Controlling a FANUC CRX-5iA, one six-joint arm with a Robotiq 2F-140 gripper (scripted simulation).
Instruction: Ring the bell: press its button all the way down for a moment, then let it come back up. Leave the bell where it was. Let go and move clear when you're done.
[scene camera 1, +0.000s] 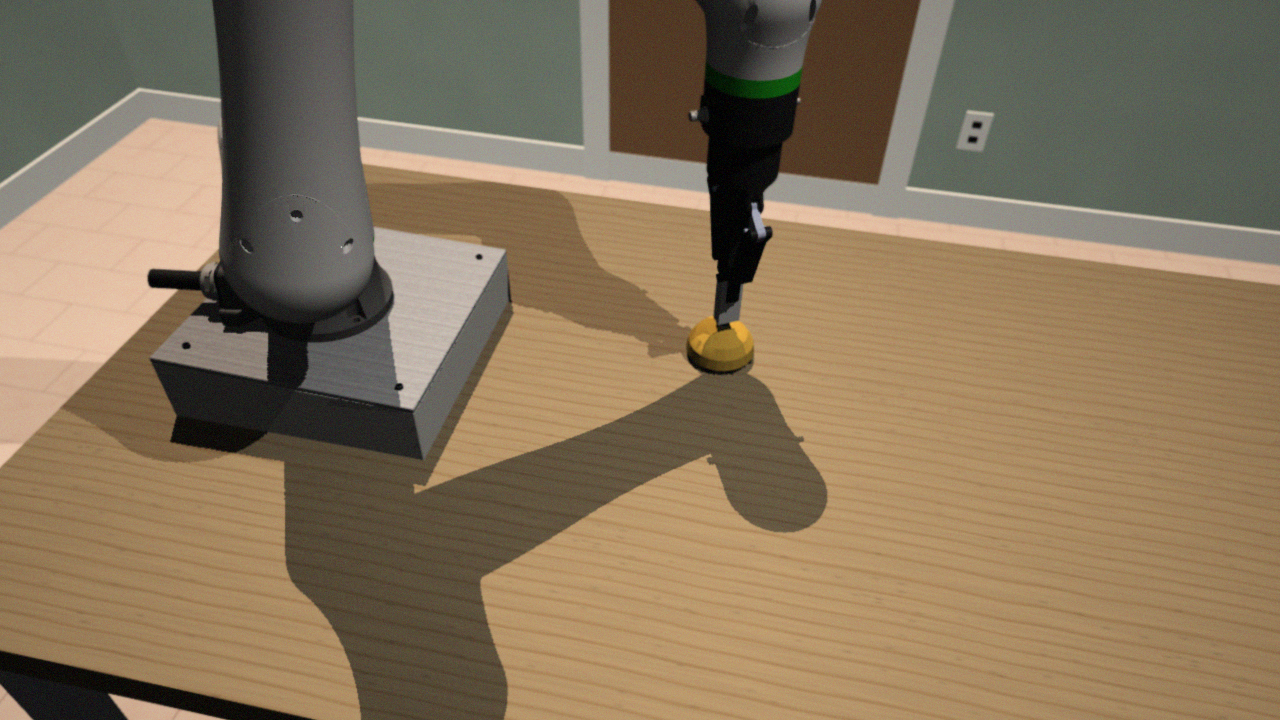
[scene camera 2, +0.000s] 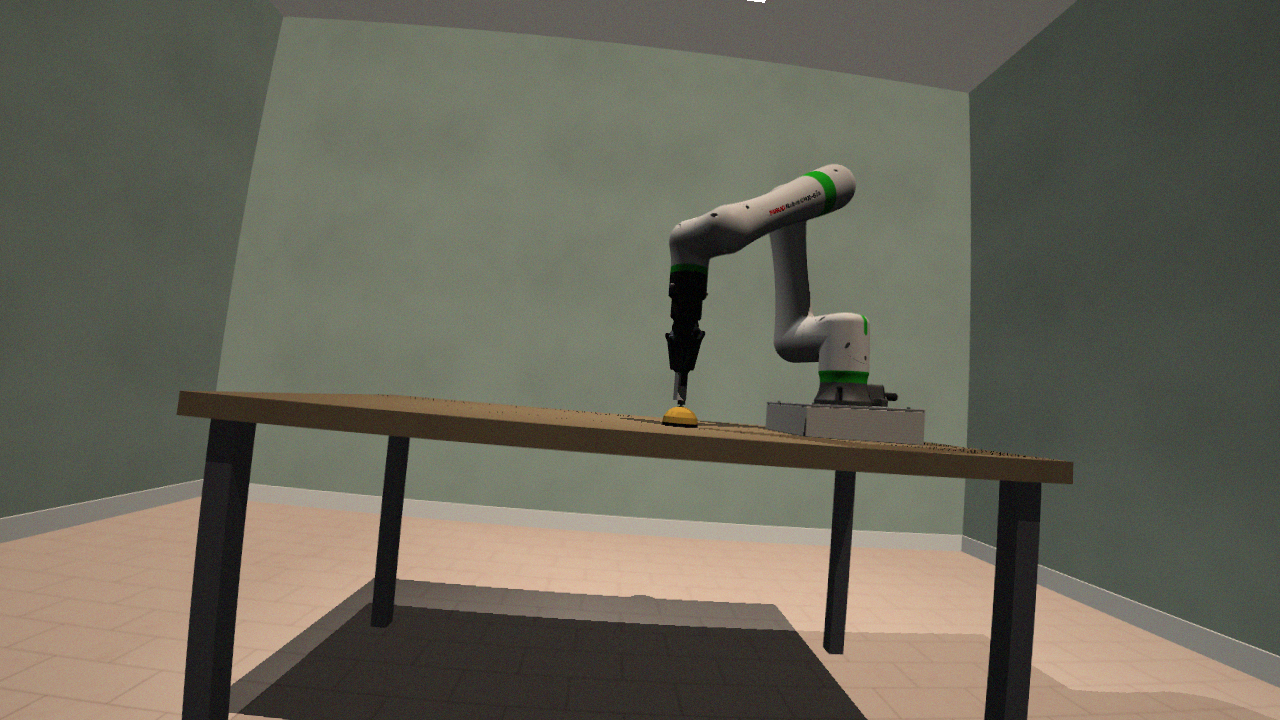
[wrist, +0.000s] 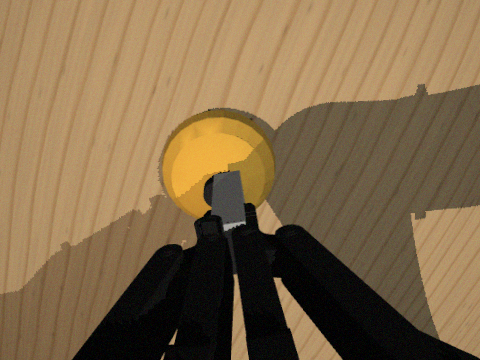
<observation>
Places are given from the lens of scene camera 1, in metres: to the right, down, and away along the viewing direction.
gripper (scene camera 1: 726, 319): 0.10, -0.05, 1.07
yellow dome bell (scene camera 1: 716, 348): 0.09, -0.01, 1.07
</observation>
